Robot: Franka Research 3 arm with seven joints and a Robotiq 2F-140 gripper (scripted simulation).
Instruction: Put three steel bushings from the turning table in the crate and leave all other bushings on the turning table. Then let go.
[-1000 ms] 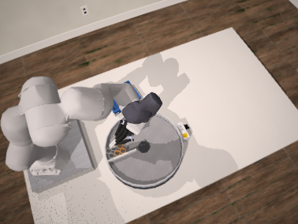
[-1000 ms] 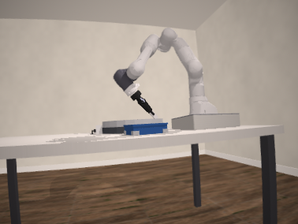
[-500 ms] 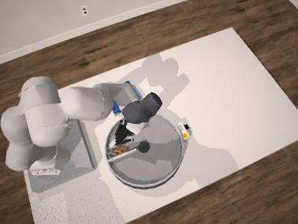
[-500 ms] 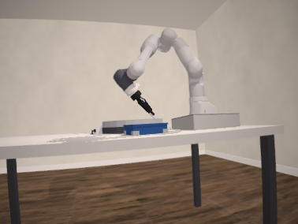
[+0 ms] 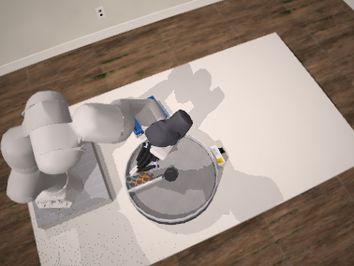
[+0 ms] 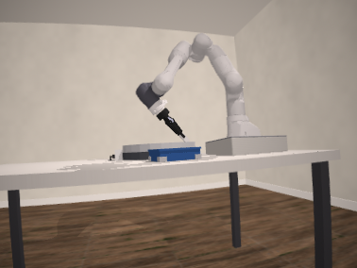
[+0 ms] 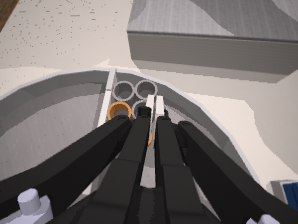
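Right now the crate is 80 mm ahead of my hand, 310 mm to the left of it and 80 mm below it. Also, from my hand: round grey turning table (150 mm ahead, 40 mm to the right, 50 mm below).
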